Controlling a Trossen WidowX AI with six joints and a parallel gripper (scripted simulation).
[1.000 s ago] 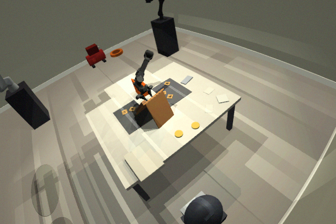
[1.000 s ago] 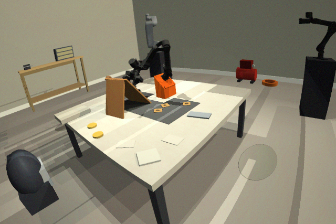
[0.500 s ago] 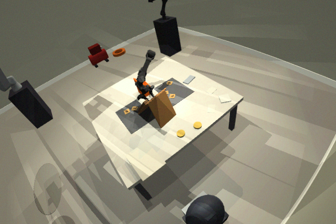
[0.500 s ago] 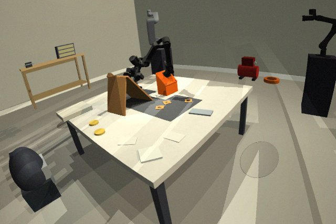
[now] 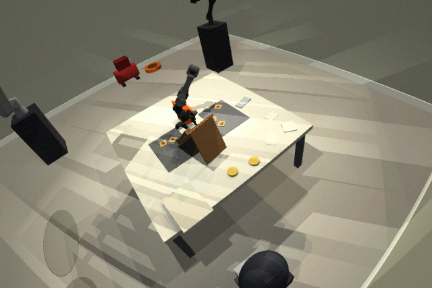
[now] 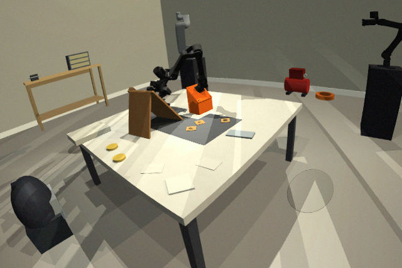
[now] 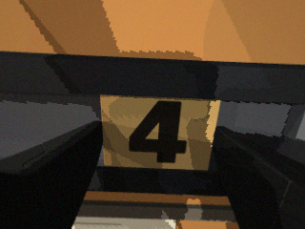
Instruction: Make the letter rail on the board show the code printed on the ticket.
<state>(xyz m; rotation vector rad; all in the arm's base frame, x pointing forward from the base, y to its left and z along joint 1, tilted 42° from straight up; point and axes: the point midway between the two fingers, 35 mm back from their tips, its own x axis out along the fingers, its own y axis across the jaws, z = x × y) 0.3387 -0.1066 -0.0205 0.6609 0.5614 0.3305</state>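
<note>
Right now my gripper tip is 6 cm past the white ticket, 2 cm to the right of it and 7 cm above it. Round my gripper tip: letter tile: right at my gripper tip; then pale stone block: 37 cm ahead, 36 cm to the right, 15 cm below; then dark mat: 16 cm behind, 8 cm to the left, 17 cm below.
</note>
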